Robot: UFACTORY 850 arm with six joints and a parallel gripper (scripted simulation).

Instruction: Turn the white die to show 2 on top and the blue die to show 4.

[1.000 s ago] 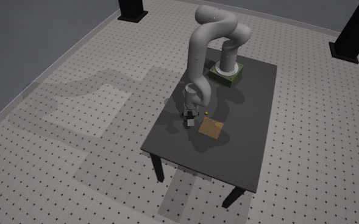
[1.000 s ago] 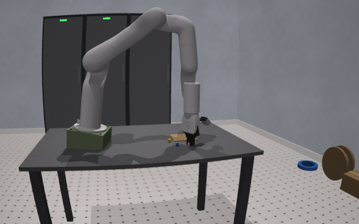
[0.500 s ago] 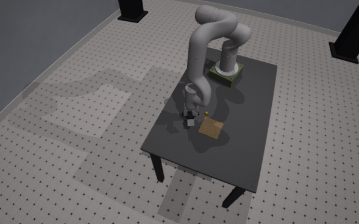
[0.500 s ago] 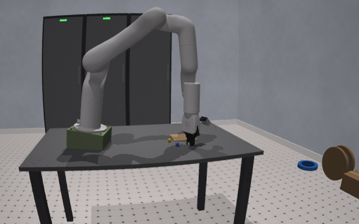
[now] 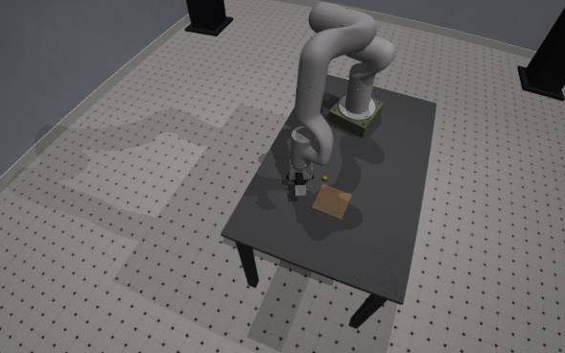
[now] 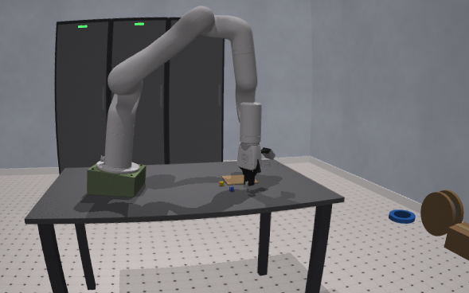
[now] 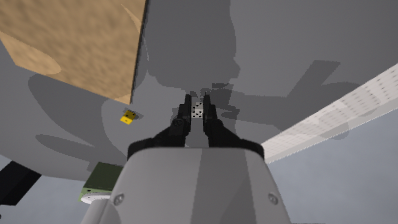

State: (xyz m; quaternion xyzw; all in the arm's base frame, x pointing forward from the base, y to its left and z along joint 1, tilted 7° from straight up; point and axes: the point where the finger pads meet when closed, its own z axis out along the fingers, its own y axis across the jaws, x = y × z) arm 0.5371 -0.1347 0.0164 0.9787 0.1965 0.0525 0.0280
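My gripper is now 70 mm past the blue die, 30 mm above it and 10 mm to the right of it. Also, from my hand: yellow die 90 mm to the left, 90 mm behind, 30 mm below; then white die 10 mm below, 10 mm behind; then tan mat 160 mm to the left, 40 mm below, 10 mm ahead.
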